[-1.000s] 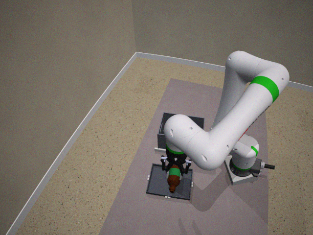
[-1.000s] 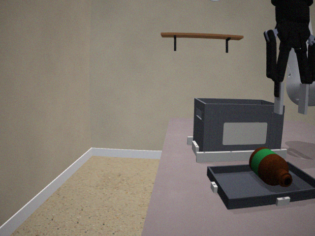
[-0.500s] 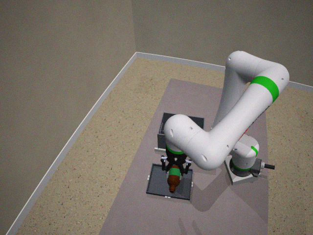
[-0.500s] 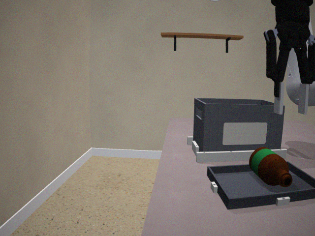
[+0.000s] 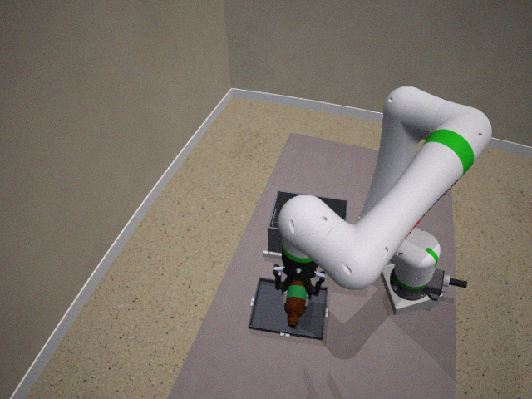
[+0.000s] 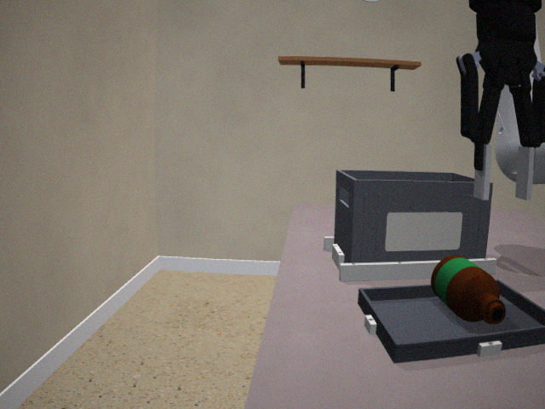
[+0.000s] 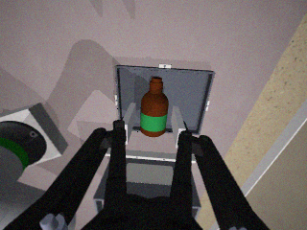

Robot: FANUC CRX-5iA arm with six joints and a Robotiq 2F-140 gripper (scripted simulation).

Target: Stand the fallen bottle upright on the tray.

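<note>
The bottle lies 10 mm ahead of my hand, 50 mm to the right of it and 170 mm below it. The rest, counted from my hand: tray (30 mm ahead, 40 mm to the right, 200 mm below); crate (80 mm ahead, 340 mm to the right, 130 mm below).
</note>
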